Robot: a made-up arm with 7 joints. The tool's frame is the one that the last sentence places. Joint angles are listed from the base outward.
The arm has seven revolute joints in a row. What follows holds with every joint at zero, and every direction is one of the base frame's. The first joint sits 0.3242 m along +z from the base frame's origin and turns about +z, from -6.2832 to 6.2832 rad. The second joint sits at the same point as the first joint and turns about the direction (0, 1, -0.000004), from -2.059 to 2.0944 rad. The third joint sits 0.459 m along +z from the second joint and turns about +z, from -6.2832 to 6.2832 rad. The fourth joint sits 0.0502 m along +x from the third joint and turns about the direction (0, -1, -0.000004), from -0.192 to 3.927 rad. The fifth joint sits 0.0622 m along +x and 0.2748 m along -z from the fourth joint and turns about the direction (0, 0.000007, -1), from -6.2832 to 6.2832 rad. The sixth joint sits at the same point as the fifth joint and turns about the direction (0, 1, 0.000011), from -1.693 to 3.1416 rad. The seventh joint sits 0.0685 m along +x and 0.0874 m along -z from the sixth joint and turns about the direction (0, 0.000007, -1), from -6.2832 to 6.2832 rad. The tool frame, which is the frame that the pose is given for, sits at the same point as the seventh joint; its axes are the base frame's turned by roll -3.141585, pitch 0 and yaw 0 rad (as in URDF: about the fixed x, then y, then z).
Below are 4 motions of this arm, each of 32 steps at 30 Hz.
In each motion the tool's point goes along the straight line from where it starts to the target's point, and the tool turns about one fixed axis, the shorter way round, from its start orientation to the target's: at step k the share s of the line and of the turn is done. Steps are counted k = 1, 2, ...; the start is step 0. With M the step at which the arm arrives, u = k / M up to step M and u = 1 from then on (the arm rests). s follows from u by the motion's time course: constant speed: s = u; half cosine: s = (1 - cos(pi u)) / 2; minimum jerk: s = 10 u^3 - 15 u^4 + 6 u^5.
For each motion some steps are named. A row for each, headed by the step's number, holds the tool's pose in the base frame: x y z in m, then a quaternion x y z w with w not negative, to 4 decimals.
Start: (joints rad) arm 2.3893 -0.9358 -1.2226 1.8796 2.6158 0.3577 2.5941
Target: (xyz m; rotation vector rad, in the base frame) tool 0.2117 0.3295 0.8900 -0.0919 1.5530 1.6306
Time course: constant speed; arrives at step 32
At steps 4, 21, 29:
4: 0.5220 0.0380 0.7953 -0.3434 -0.1779 -0.9038 0.1833
21: 0.3336 0.2150 0.8528 0.1279 0.4930 0.8359 0.2045
29: 0.2449 0.2983 0.8798 0.0085 0.5944 0.7127 0.3725

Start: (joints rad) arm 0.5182 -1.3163 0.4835 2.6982 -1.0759 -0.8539 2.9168
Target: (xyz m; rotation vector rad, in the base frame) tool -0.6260 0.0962 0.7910 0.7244 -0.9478 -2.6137
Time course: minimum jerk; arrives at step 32
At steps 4, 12, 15, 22, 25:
4: -0.6945 -0.2557 0.5335 0.1962 -0.7300 -0.2399 0.6092
12: -0.6764 -0.1630 0.6013 0.2312 -0.6769 -0.4638 0.5227
15: -0.6649 -0.1035 0.6449 0.2462 -0.6206 -0.5933 0.4498
22: -0.6385 0.0318 0.7439 0.2567 -0.4364 -0.8270 0.2445
25: -0.6311 0.0700 0.7718 0.2536 -0.3729 -0.8743 0.1796

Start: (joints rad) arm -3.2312 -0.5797 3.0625 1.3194 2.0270 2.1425 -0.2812
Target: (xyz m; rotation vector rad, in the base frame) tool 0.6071 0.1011 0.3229 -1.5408 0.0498 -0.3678
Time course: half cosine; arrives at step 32
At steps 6, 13, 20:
6: 0.5797 0.0263 0.5228 -0.4554 0.0847 0.1237 0.8776
13: 0.5878 0.0484 0.4637 -0.5359 0.0673 0.0383 0.8407
20: 0.5979 0.0759 0.3903 -0.6242 0.0444 -0.0686 0.7770

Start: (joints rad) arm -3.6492 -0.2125 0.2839 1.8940 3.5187 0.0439 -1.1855
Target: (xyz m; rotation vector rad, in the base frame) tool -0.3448 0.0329 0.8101 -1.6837 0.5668 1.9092
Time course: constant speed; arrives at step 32
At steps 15, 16, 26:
15: -0.3090 0.0161 0.8934 -0.5473 0.0165 0.7494 0.3723
16: -0.3111 0.0171 0.8885 -0.5527 0.0280 0.7480 0.3664
26: -0.3322 0.0270 0.8395 -0.6000 0.1423 0.7262 0.3041

